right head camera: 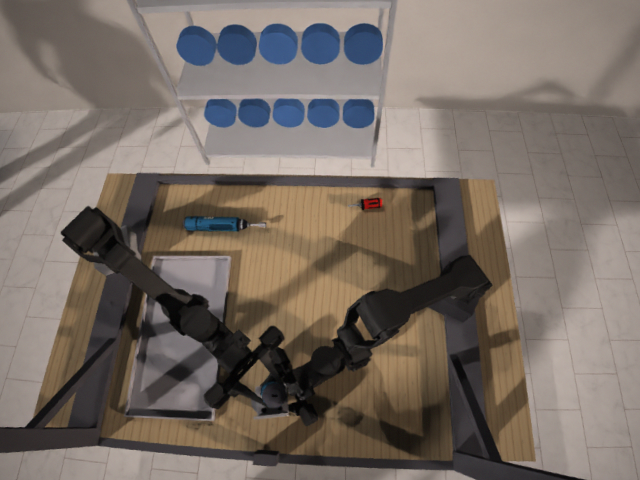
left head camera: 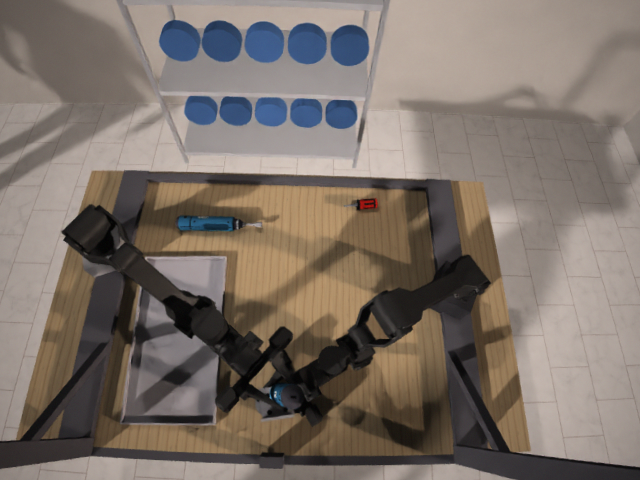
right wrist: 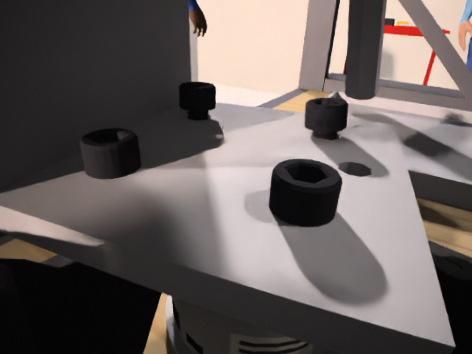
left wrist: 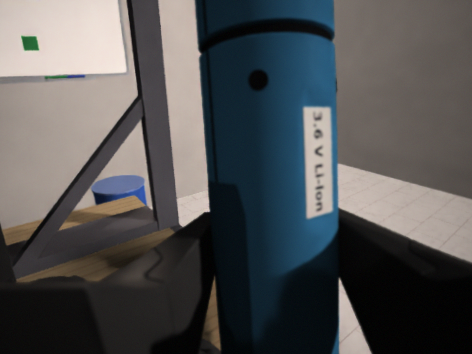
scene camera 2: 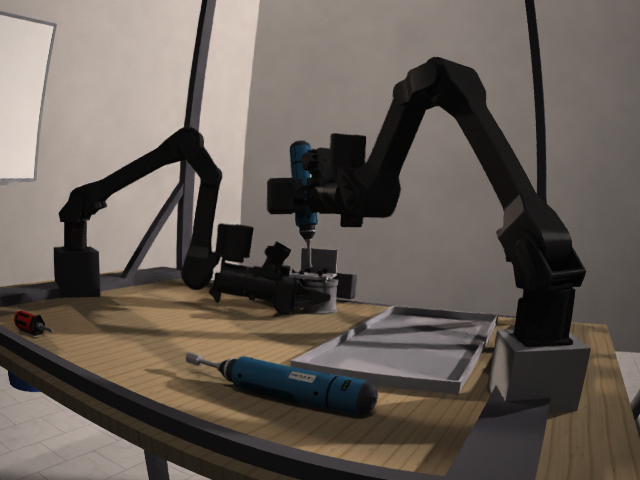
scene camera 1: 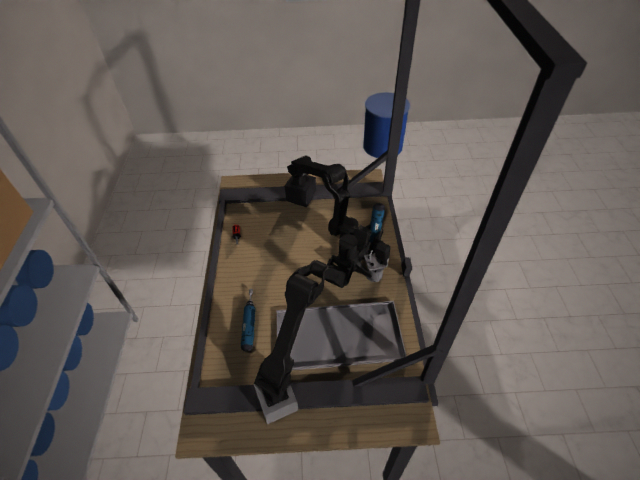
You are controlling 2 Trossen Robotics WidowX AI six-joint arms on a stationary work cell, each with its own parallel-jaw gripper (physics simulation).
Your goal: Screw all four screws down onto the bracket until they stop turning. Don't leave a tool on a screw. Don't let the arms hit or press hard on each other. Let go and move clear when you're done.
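Places are measured from the left arm's base along level axes (x ahead, y left, z up), in millimetres.
Pixels of known places: left gripper, fingertip midpoint: (left wrist: 270, 221) (scene camera 2: 301, 194) (scene camera 1: 377, 227); right gripper, fingertip midpoint: (right head camera: 261, 404) (left head camera: 264, 406) (scene camera 2: 328, 294) (scene camera 1: 377, 273); left arm's base, origin of the base link: (right head camera: 110, 246) (left head camera: 100, 246) (scene camera 2: 542, 338) (scene camera 1: 274, 392); right arm's base, origin of the base link: (right head camera: 460, 287) (left head camera: 458, 285) (scene camera 2: 75, 249) (scene camera 1: 300, 181).
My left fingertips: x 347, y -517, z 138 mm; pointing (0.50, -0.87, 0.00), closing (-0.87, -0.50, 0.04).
Note:
Ahead of a thing's pixels: the offset from my left fingertips to its middle.
My left gripper (left wrist: 270, 221) (scene camera 2: 305, 198) is shut on an upright blue power driver @[9 mm back, 15 mm left, 15 mm down] (left wrist: 270, 125) (scene camera 2: 299, 155) (scene camera 1: 377, 217). The driver's bit @[24 mm back, 30 mm left, 108 mm down] (right wrist: 363, 55) (scene camera 2: 309, 250) points down, its end above the plate beyond the far right screw in the right wrist view. My right gripper (right wrist: 300, 320) (scene camera 2: 316, 300) is shut on the round base @[47 mm back, 18 mm left, 183 mm down] (right wrist: 215, 327) (scene camera 2: 326, 295) under the grey bracket @[31 mm back, 11 mm left, 128 mm down] (right wrist: 225, 215). In the right wrist view, shaft shows beneath the far left screw @[52 mm back, 3 mm right, 146 mm down] (right wrist: 197, 97) and far right screw @[45 mm back, 32 mm left, 146 mm down] (right wrist: 326, 115); none shows beneath the near left screw @[17 mm back, 9 mm right, 149 mm down] (right wrist: 111, 155) and near right screw @[11 mm back, 25 mm left, 148 mm down] (right wrist: 305, 195).
A second blue driver @[42 mm back, 511 mm left, 195 mm down] (left head camera: 206, 223) (scene camera 2: 305, 384) lies beyond the grey tray @[220 mm back, 249 mm left, 207 mm down] (left head camera: 170, 419) (scene camera 2: 377, 379) in the left head view. A red screwdriver @[358 mm ahead, 442 mm left, 200 mm down] (left head camera: 368, 204) (scene camera 2: 25, 321) lies near the far edge. The two forearms converge closely at the bracket, the left gripper above the right.

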